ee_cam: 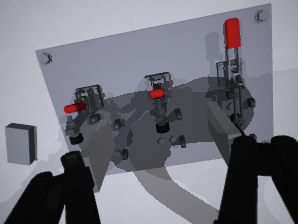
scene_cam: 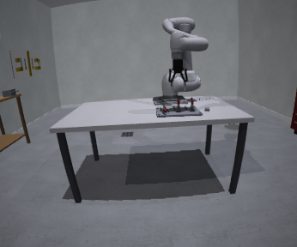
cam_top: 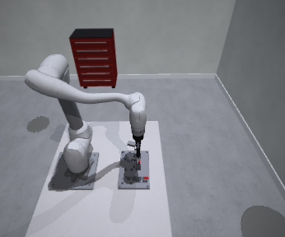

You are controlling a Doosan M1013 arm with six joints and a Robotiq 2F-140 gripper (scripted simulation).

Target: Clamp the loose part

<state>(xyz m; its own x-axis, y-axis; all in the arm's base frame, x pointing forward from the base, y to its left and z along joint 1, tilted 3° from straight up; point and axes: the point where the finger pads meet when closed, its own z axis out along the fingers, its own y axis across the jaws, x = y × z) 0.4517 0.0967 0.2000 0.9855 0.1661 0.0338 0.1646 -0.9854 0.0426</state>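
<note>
Now: the grey loose part 11 cm behind my hand, 24 cm to the left of it and 20 cm below it. From my hand the other things lie so: grey fixture plate: 3 cm behind, 1 cm to the right, 20 cm below.
</note>
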